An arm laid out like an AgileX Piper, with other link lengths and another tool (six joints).
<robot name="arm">
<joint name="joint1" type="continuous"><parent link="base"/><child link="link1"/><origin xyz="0 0 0.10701"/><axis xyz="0 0 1"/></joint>
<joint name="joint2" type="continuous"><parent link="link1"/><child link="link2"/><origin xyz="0 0 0"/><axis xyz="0 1 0"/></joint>
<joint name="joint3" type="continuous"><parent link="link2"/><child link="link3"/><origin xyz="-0.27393 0 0.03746"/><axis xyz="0 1 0"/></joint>
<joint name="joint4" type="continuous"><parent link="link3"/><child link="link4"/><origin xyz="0.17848 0 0.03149"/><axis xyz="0.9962 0 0.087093"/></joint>
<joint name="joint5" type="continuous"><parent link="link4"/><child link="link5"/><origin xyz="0 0 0"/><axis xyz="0 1 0"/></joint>
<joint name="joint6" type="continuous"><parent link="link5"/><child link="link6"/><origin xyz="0.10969 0 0.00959"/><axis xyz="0.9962 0 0.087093"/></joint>
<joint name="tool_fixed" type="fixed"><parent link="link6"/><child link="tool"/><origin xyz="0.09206 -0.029 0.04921" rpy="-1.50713 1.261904 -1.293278"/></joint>
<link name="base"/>
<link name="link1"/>
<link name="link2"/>
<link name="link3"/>
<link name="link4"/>
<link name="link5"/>
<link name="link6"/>
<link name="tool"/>
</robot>
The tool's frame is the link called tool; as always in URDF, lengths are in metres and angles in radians. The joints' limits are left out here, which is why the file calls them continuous.
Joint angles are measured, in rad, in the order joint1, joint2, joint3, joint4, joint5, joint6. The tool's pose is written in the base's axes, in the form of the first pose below.
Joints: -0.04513, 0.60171, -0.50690, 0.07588, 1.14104, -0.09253
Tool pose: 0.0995 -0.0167 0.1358 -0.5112 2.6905 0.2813
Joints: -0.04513, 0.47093, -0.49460, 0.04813, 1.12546, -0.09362
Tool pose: 0.0956 -0.0213 0.1473 -0.5193 2.5707 0.1941
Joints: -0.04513, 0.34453, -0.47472, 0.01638, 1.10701, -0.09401
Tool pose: 0.0903 -0.0264 0.1561 -0.5214 2.4593 0.1091
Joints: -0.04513, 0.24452, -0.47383, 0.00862, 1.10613, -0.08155
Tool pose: 0.0846 -0.0280 0.1648 -0.5023 2.3653 0.0722
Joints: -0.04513, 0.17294, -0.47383, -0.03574, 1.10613, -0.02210
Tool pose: 0.0783 -0.0376 0.1708 -0.4320 2.3072 0.0262
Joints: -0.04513, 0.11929, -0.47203, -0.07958, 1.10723, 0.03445
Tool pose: 0.0724 -0.0468 0.1745 -0.3658 2.2648 -0.0107
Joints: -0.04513, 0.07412, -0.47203, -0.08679, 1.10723, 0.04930
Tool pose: 0.0688 -0.0485 0.1778 -0.3467 2.2208 -0.0215
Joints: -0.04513, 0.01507, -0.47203, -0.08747, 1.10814, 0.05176
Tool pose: 0.0644 -0.0485 0.1816 -0.3406 2.1635 -0.0334
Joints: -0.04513, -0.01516, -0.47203, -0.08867, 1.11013, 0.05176
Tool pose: 0.0619 -0.0486 0.1833 -0.3386 2.1359 -0.0408
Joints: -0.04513, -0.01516, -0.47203, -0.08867, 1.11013, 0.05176
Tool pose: 0.0619 -0.0486 0.1833 -0.3386 2.1359 -0.0408
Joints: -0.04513, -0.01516, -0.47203, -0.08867, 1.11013, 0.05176
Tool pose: 0.0619 -0.0486 0.1833 -0.3386 2.1359 -0.0408
